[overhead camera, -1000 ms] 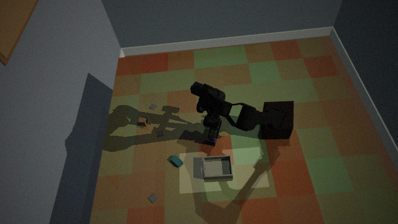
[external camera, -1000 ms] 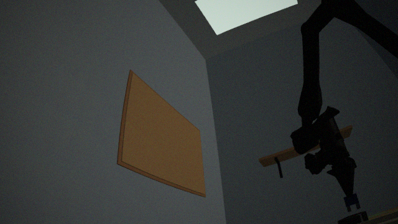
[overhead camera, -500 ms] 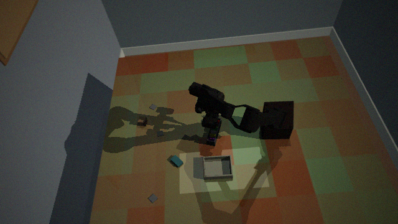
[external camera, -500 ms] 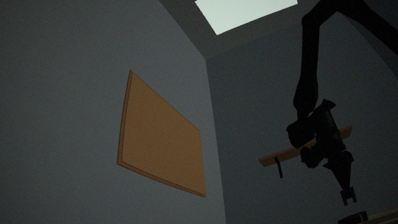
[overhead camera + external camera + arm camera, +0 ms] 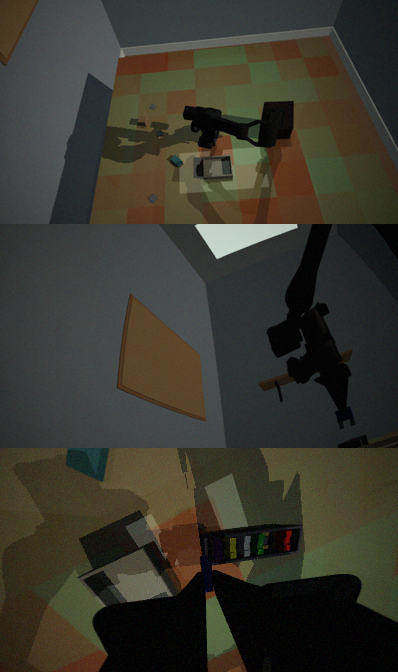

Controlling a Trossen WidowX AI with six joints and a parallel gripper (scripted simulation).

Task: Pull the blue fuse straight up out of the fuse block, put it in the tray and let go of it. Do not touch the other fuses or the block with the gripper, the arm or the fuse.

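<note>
My gripper tip is now 3 cm past the grey tray, 11 cm to the right of it and 9 cm above it. Round my gripper tip: tan cube (36 cm ahead, 15 cm to the right, 8 cm below); blue fuse (1 cm below); teal block (17 cm ahead, 8 cm to the left, 9 cm below).
</note>
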